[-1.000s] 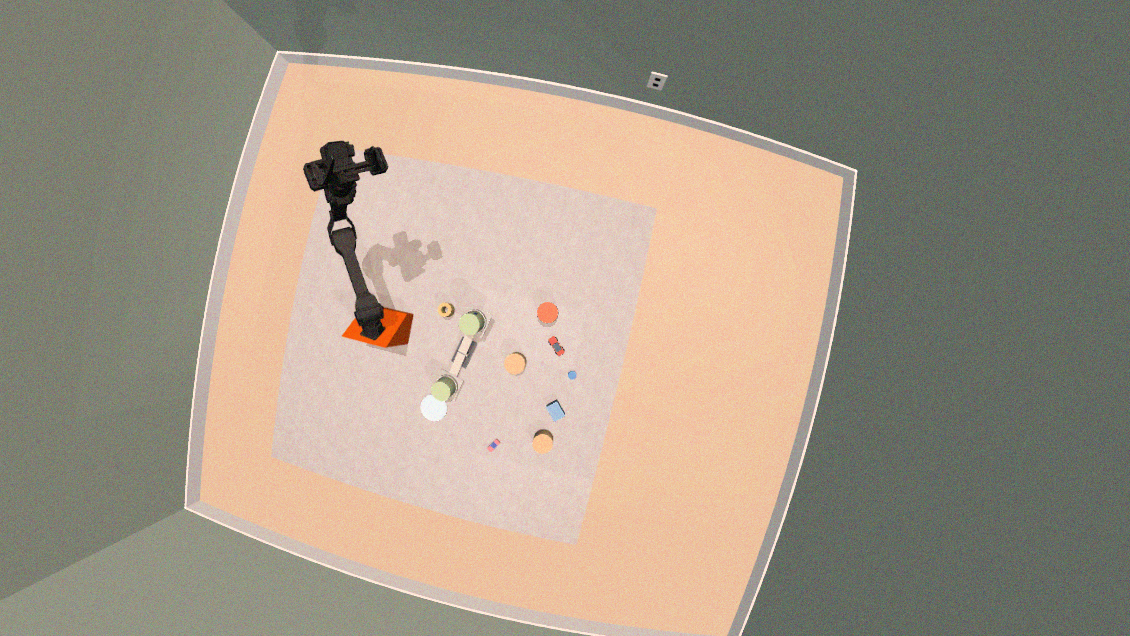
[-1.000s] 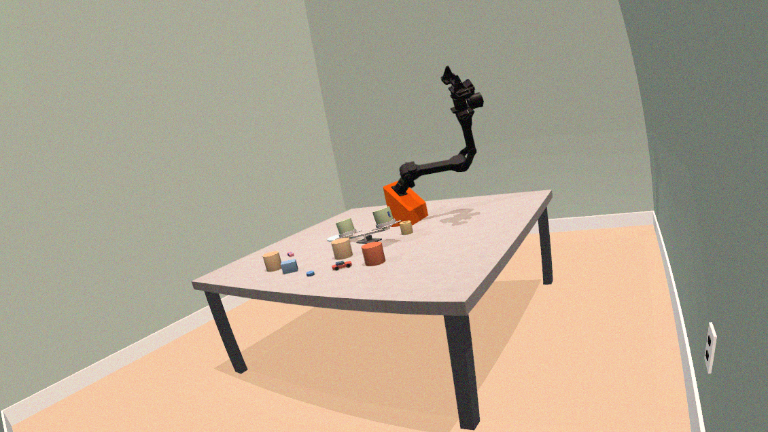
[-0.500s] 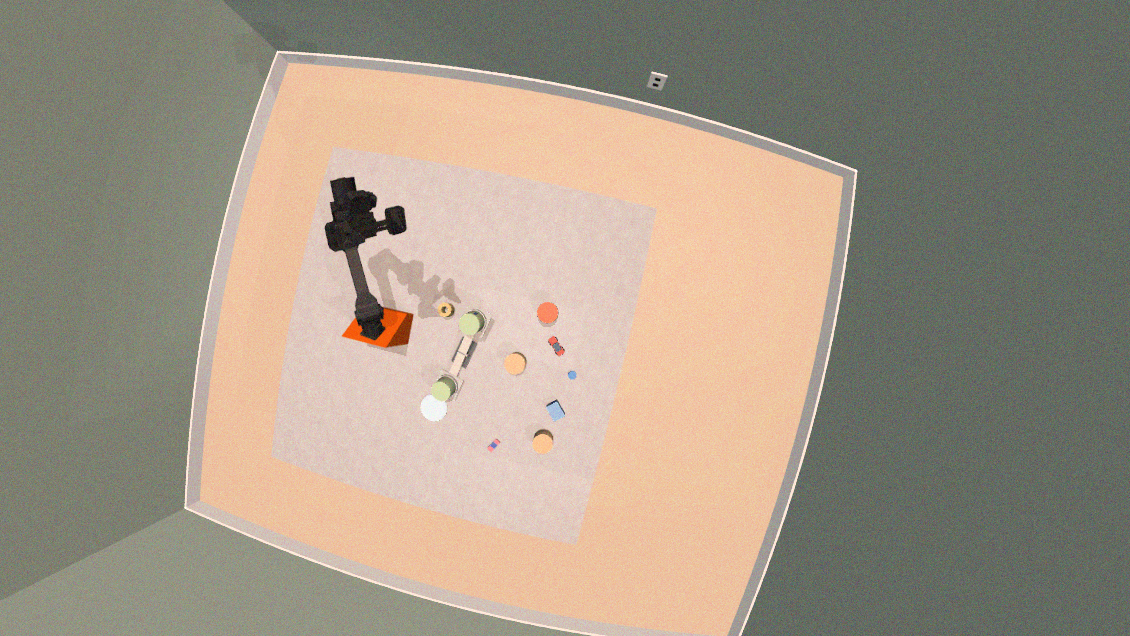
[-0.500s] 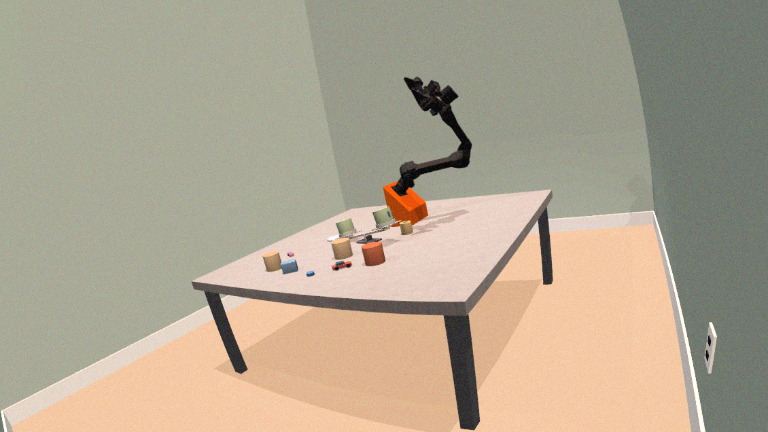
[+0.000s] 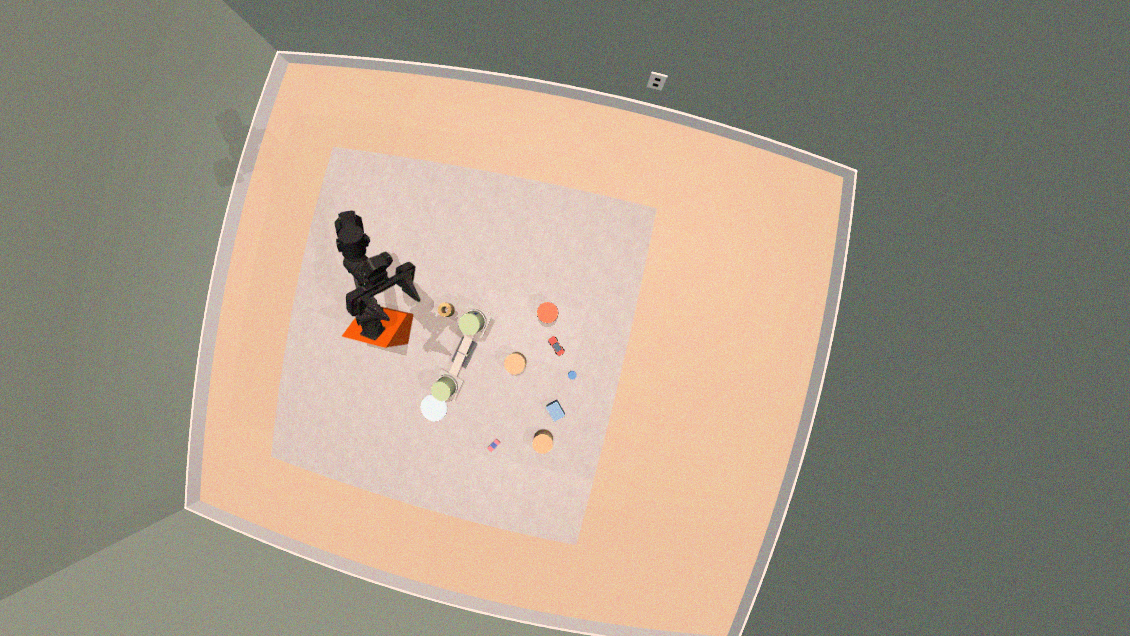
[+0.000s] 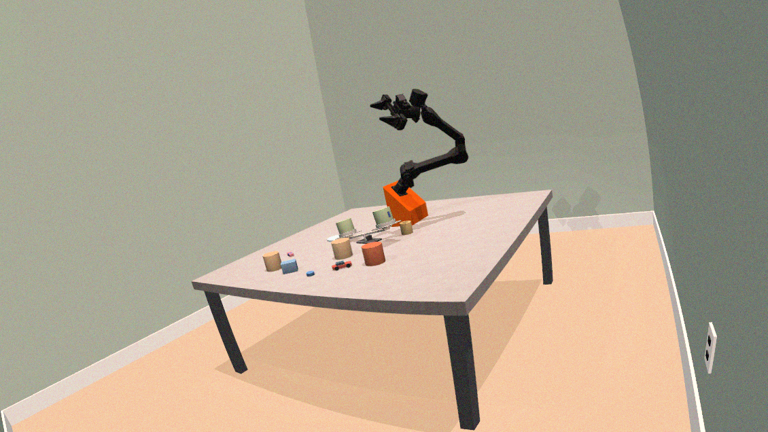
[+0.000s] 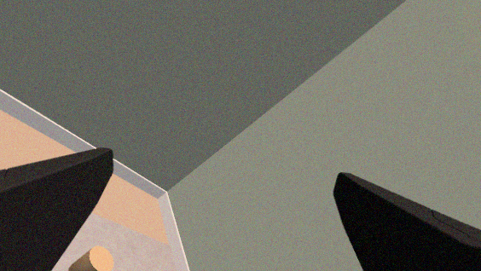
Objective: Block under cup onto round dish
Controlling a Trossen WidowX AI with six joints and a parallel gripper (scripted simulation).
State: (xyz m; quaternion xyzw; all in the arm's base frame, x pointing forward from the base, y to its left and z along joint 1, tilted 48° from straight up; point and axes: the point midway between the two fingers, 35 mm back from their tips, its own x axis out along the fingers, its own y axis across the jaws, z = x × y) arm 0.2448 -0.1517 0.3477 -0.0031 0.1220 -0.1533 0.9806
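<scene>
My gripper tip is 20 mm short of the green block, 260 mm to the left of it and 480 mm above it. From my gripper tip the other things lie so: yellow ring: 50 mm behind, 10 mm to the right, 500 mm below; red cylinder: 310 mm ahead, 100 mm to the left, 480 mm below; toy car: 350 mm ahead, 10 mm to the right, 510 mm below.
</scene>
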